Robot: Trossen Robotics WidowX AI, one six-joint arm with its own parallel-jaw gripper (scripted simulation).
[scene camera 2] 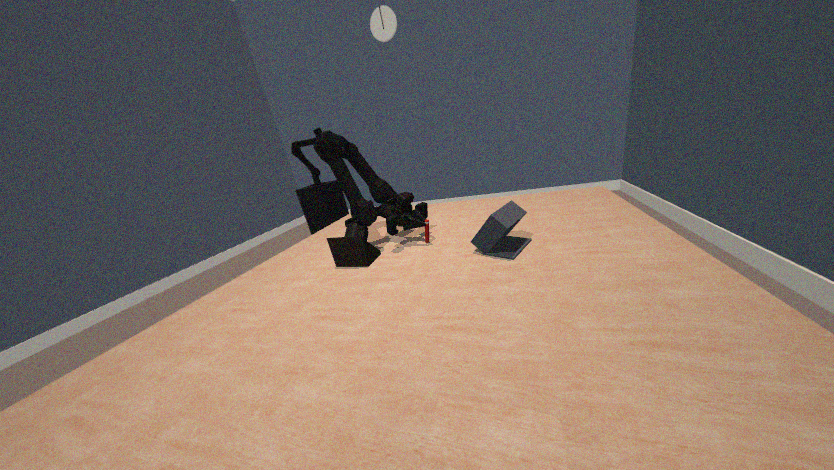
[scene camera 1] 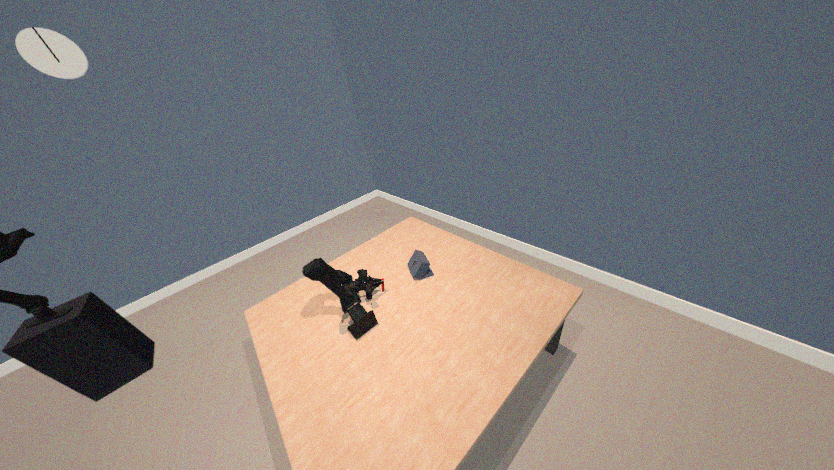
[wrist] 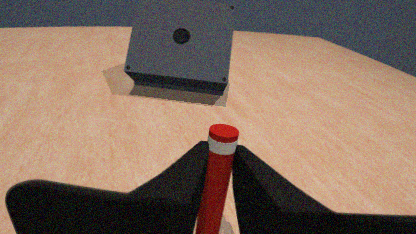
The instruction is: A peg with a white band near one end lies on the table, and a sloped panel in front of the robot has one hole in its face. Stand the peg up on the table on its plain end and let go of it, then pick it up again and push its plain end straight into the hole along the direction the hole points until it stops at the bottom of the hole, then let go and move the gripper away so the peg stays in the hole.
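Observation:
There's a red peg here, and it's my gripper that's carrying it. You'd see my gripper in the wrist view too.

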